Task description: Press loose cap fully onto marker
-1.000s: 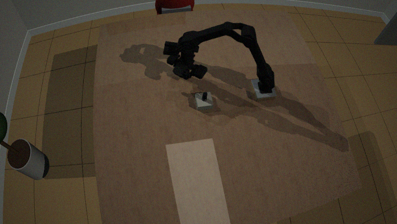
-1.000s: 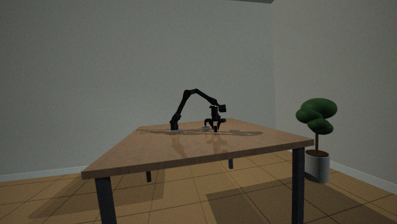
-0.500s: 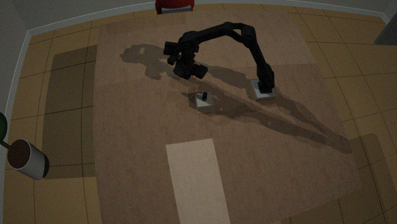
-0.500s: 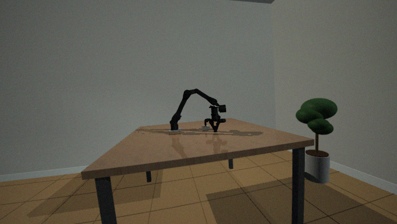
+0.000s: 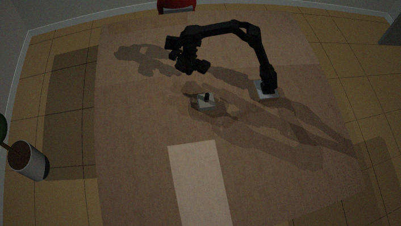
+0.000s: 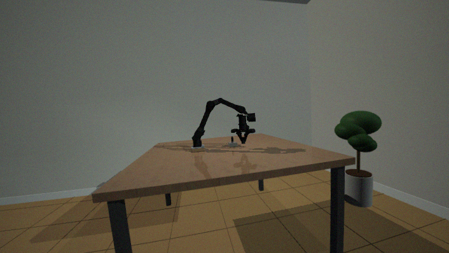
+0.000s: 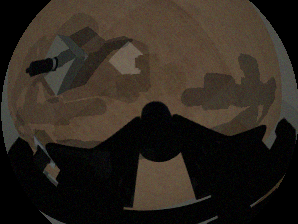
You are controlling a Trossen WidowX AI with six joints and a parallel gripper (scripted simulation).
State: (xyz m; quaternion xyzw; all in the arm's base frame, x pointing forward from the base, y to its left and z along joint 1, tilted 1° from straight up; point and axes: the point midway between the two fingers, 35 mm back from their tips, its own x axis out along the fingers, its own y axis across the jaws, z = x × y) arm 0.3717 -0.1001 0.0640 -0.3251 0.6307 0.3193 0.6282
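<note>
The dark marker lies 150 mm to the left of my gripper tip, 70 mm behind it and 10 mm above it. Round my gripper tip: holder block 150 mm to the left, 70 mm behind, 40 mm below; then cap 10 mm above.
</note>
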